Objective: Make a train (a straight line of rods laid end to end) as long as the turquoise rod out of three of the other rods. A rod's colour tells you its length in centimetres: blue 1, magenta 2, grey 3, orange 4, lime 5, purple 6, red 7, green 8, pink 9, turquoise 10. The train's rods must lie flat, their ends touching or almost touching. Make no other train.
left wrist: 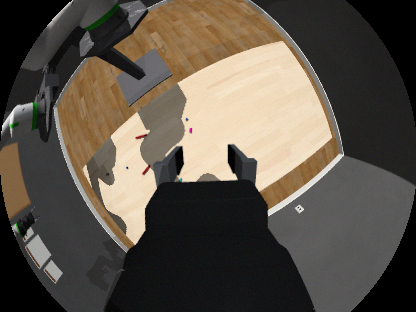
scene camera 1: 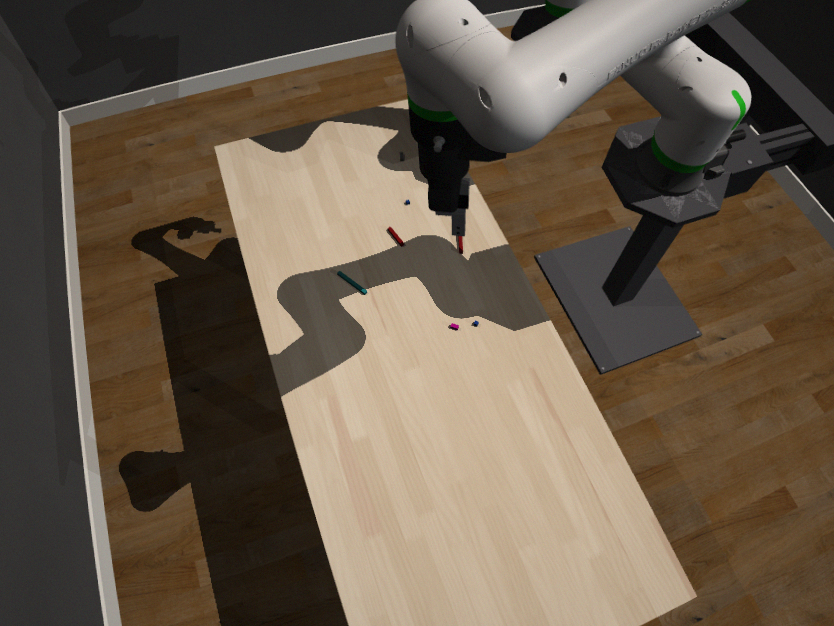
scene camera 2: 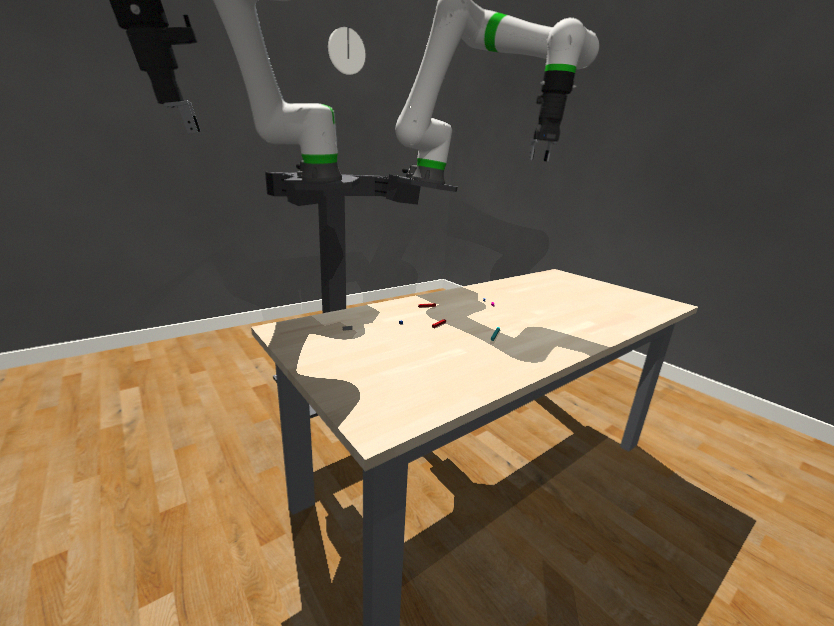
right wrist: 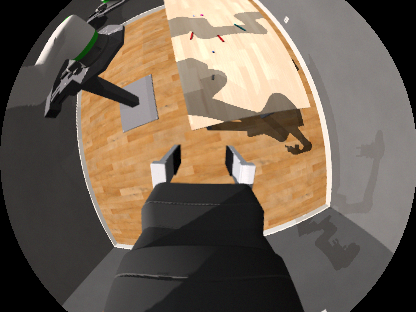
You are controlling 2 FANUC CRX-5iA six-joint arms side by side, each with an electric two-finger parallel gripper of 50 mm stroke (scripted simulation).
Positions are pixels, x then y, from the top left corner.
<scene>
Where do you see a stand post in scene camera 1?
659, 237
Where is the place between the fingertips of the left gripper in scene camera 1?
460, 220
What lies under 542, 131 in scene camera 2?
The left gripper.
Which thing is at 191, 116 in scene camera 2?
The right gripper.
</scene>
